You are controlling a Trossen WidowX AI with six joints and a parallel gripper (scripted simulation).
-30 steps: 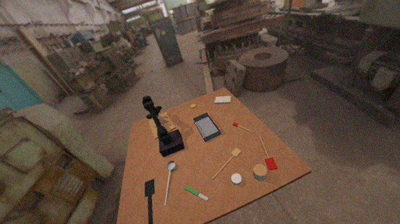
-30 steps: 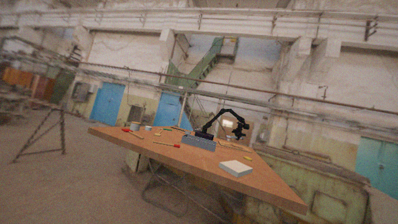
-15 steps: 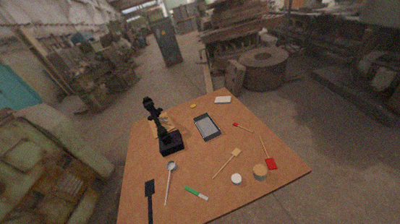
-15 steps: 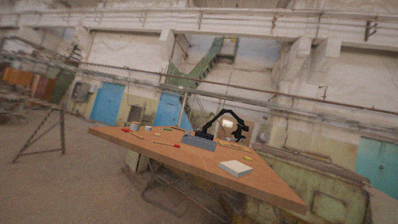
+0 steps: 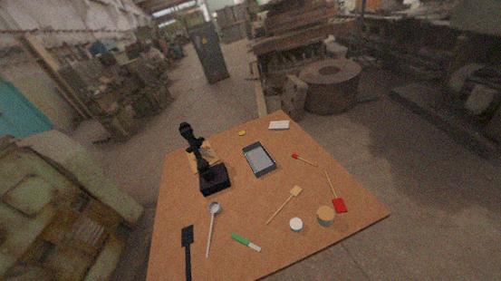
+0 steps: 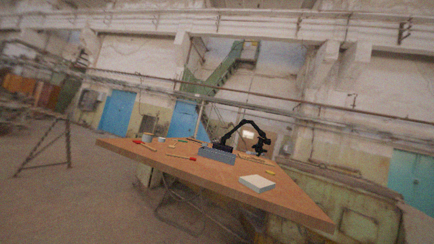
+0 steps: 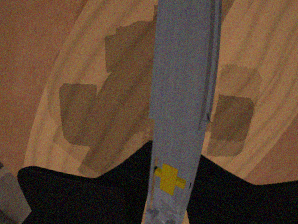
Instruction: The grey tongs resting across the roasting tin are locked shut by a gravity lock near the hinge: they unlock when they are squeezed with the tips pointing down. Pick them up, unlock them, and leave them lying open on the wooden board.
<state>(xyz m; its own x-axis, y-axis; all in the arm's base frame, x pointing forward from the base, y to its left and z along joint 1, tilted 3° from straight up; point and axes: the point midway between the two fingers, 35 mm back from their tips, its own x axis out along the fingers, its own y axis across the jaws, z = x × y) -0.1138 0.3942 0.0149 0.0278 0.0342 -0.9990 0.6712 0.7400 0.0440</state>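
Now: gripper tip 3 cm below the yellow lock. From my gripper tip the other things lie so: yellow disc: 41 cm ahead, 13 cm to the left, 4 cm below; roasting tin: 48 cm ahead, 30 cm to the right, 2 cm below; wooden board: 1 cm ahead, 2 cm to the right, 4 cm below.
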